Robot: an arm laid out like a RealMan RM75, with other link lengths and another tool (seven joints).
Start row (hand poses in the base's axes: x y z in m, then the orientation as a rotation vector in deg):
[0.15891, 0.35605, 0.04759, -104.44, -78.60, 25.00]
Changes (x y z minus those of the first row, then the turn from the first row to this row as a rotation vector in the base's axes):
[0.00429, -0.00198, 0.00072, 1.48, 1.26, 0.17]
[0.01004, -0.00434, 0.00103, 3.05, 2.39, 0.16]
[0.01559, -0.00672, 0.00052, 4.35, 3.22, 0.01]
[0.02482, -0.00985, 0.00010, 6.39, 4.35, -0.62]
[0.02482, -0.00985, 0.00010, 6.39, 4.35, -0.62]
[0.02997, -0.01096, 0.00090, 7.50, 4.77, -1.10]
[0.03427, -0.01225, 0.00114, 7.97, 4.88, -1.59]
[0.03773, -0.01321, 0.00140, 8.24, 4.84, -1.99]
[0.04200, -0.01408, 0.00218, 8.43, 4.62, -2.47]
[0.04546, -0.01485, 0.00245, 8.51, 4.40, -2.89]
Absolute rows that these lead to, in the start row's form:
[0.16320, 0.35407, 0.04831, -102.58, -77.89, 25.04]
[0.16895, 0.35171, 0.04862, -100.81, -77.09, 24.81]
[0.17450, 0.34933, 0.04811, -99.48, -76.36, 24.45]
[0.18373, 0.34620, 0.04769, -97.72, -74.95, 23.55]
[0.18373, 0.34620, 0.04769, -97.72, -74.95, 23.55]
[0.18888, 0.34509, 0.04849, -96.92, -74.19, 22.83]
[0.19318, 0.34380, 0.04873, -96.78, -73.64, 22.33]
[0.19664, 0.34284, 0.04899, -96.82, -73.29, 21.90]
[0.20091, 0.34197, 0.04977, -97.04, -72.97, 21.34]
[0.20437, 0.34120, 0.05004, -97.32, -72.72, 20.88]

